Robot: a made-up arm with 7 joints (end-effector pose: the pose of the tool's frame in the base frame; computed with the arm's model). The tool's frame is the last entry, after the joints.
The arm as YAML. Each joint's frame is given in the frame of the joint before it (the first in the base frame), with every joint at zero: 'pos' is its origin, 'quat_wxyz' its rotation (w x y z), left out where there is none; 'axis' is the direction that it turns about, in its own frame. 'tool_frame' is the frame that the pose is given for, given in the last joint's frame.
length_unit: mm
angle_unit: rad
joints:
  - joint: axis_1
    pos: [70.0, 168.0, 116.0]
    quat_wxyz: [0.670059, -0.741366, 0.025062, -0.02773]
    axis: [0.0, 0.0, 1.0]
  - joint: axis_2
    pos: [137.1, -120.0, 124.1]
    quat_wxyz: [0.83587, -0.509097, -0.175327, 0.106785]
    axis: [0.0, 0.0, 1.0]
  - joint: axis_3
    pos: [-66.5, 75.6, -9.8]
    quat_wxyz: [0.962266, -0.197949, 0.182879, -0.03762]
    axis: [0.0, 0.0, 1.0]
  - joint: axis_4
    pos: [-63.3, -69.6, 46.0]
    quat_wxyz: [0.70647, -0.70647, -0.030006, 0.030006]
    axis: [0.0, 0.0, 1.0]
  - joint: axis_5
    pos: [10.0, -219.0, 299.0]
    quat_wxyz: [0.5, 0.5, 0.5, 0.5]
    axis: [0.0, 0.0, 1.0]
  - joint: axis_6
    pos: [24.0, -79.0, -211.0]
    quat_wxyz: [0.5, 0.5, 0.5, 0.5]
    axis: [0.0, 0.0, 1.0]
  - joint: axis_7
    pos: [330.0, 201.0, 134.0]
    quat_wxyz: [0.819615, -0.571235, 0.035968, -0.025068]
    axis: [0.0, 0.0, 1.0]
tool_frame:
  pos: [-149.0, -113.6, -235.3]
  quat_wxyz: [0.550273, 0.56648, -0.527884, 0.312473]
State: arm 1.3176 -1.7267 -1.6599 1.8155 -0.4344 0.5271 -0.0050
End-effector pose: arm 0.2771 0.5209 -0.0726 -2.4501 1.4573 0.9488
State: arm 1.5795 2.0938 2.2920 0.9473 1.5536 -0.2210 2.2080
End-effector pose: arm -0.1811 0.9025 0.3515 -0.2715 0.2203 0.5433
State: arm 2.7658 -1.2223 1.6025 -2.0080 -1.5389 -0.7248 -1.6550
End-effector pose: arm 0.0879 -0.1627 0.0533 0.7602 0.9640 1.8010
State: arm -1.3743 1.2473 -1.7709 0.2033 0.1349 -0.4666 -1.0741
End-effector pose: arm 0.0751 -0.1250 0.0469 -1.0203 -1.5327 -0.6622
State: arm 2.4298 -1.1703 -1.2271 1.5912 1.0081 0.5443 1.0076
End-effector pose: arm -0.0065 0.6839 -0.4787 -1.9353 1.4900 0.4163
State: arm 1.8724 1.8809 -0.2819 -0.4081 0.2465 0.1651 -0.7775
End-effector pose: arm 0.5366 0.5460 0.1826 2.0630 -2.2719 -0.4700
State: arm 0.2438 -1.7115 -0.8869 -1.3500 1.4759 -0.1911 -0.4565
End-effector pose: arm 0.8248 0.1527 0.1203 -0.2190 0.2428 1.0545
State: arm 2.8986 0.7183 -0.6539 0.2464 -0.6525 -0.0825 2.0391
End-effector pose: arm 0.3657 -0.2813 -0.0904 0.2459 2.2517 -1.7136
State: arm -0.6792 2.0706 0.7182 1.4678 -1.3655 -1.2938 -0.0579
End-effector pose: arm -0.1960 0.3649 -0.0780 1.5268 0.3329 -0.0227
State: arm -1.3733 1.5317 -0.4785 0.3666 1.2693 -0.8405 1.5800
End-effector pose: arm -0.3219 0.2834 -0.6290 -2.5500 1.4596 0.3650
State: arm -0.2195 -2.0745 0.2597 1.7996 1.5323 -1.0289 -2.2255
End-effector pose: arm 0.3337 0.8393 0.2815 0.9527 -1.2678 0.3035
